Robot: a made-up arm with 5 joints. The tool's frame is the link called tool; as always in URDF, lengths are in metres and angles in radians. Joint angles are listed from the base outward.
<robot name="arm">
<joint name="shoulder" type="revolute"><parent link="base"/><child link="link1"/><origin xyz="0 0 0.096" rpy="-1.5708 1.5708 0"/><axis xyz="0 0 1"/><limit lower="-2.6" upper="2.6"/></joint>
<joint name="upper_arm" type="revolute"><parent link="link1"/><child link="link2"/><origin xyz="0.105 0.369 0.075" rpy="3.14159 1.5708 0"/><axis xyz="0 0 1"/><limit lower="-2.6" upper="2.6"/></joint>
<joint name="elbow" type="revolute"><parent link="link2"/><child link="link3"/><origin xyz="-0.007 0.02 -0.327" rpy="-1.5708 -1.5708 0"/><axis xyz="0 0 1"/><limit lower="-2.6" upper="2.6"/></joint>
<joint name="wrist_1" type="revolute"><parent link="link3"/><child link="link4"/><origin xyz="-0.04 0.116 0.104" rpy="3.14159 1.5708 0"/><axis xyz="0 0 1"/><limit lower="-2.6" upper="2.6"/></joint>
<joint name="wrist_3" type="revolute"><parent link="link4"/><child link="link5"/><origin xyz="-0.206 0.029 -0.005" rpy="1.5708 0 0"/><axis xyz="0 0 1"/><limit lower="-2.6" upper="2.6"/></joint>
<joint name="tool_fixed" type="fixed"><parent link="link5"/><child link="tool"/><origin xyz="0.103 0.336 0.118" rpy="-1.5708 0 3.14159"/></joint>
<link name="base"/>
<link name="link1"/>
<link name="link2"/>
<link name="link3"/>
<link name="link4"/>
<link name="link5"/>
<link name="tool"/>
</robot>
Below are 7 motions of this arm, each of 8 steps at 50 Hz.
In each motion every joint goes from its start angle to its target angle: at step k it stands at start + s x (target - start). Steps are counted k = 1, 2, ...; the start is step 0. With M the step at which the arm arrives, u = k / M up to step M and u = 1 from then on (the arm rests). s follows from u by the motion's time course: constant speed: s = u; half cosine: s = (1 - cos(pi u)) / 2; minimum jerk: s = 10 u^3 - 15 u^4 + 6 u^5.
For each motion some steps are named. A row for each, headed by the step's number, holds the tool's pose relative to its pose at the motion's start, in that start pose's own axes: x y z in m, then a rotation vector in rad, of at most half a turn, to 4 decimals.
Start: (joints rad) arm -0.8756 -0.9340 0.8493 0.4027 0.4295
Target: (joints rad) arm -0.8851 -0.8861 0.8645 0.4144 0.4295
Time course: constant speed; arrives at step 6
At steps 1, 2, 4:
1: -0.0028 0.0026 -0.0027 0.0029 0.0064 0.0031
2: -0.0057 0.0051 -0.0054 0.0058 0.0129 0.0062
4: -0.0114 0.0102 -0.0107 0.0116 0.0258 0.0124

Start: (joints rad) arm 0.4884 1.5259 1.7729 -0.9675 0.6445
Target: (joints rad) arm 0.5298 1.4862 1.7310 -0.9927 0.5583
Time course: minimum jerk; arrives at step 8
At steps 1, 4, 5, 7, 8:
1: -0.0002 0.0001 -0.0001 -0.0001 0.0010 0.0007
4: -0.0077 0.0023 -0.0039 -0.0045 0.0323 0.0220
5: -0.0111 0.0031 -0.0055 -0.0070 0.0468 0.0317
7: -0.0150 0.0039 -0.0071 -0.0103 0.0636 0.0426
8: -0.0153 0.0040 -0.0072 -0.0105 0.0647 0.0433

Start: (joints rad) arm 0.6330 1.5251 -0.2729 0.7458 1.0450
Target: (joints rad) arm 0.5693 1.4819 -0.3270 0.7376 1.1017
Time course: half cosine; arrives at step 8
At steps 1, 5, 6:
1: 0.0021 -0.0024 -0.0009 -0.0029 -0.0050 0.0024
5: 0.0395 -0.0426 -0.0132 -0.0518 -0.0898 0.0445
6: 0.0491 -0.0522 -0.0155 -0.0637 -0.1108 0.0552

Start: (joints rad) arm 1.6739 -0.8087 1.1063 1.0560 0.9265
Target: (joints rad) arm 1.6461 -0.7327 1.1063 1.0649 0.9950
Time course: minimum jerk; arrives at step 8
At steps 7, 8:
7: -0.0101 0.0174 -0.0243 0.0109 -0.0224 0.0581
8: -0.0103 0.0177 -0.0246 0.0112 -0.0228 0.0591

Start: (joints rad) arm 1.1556 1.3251 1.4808 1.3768 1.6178
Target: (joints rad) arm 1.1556 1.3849 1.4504 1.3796 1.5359
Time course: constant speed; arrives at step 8
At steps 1, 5, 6, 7, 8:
1: -0.0020 -0.0008 0.0008 0.0007 0.0079 0.0080
5: -0.0096 -0.0041 0.0040 0.0028 0.0397 0.0401
6: -0.0115 -0.0050 0.0049 0.0032 0.0476 0.0481
7: -0.0134 -0.0059 0.0058 0.0036 0.0555 0.0561
8: -0.0152 -0.0069 0.0067 0.0039 0.0634 0.0642

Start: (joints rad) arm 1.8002 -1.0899 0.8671 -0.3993 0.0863
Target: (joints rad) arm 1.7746 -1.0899 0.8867 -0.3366 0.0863
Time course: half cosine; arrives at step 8
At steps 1, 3, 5, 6, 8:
1: 0.0003 0.0002 -0.0007 0.0012 -0.0009 -0.0022
3: 0.0026 0.0014 -0.0057 0.0097 -0.0071 -0.0175
5: 0.0058 0.0033 -0.0127 0.0220 -0.0157 -0.0391
6: 0.0071 0.0041 -0.0157 0.0272 -0.0192 -0.0483
8: 0.0083 0.0049 -0.0183 0.0320 -0.0223 -0.0566

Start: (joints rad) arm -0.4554 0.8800 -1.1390 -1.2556 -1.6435
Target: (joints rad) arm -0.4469 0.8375 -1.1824 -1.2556 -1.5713
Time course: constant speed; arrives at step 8
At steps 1, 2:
1: 0.0022 0.0002 -0.0011 0.0014 -0.0031 0.0035
2: 0.0045 0.0004 -0.0022 0.0027 -0.0061 0.0071

